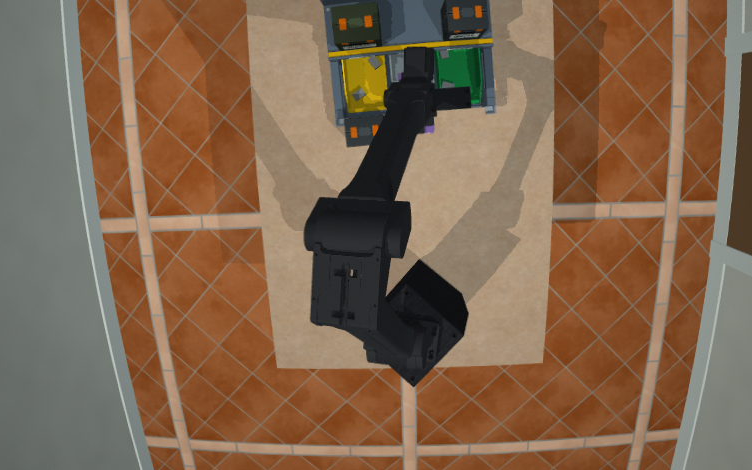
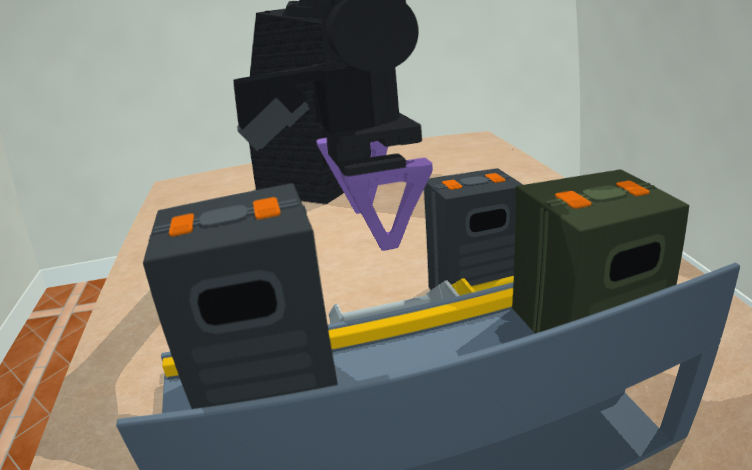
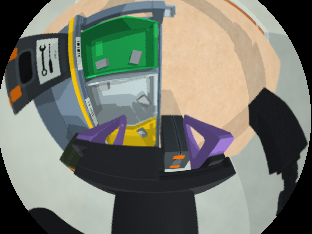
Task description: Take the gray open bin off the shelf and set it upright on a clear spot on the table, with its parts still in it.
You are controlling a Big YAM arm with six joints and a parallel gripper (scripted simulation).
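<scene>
The gray open bin lies 9 cm below my hand, 8 cm ahead of it and 1 cm to the left of it. Also, from my hand: green bin (10 cm to the right, 10 cm ahead, 9 cm below); then yellow bin (12 cm to the left, 9 cm below, 6 cm ahead); then yellow rail (13 cm ahead, 2 cm to the left, 2 cm below).
</scene>
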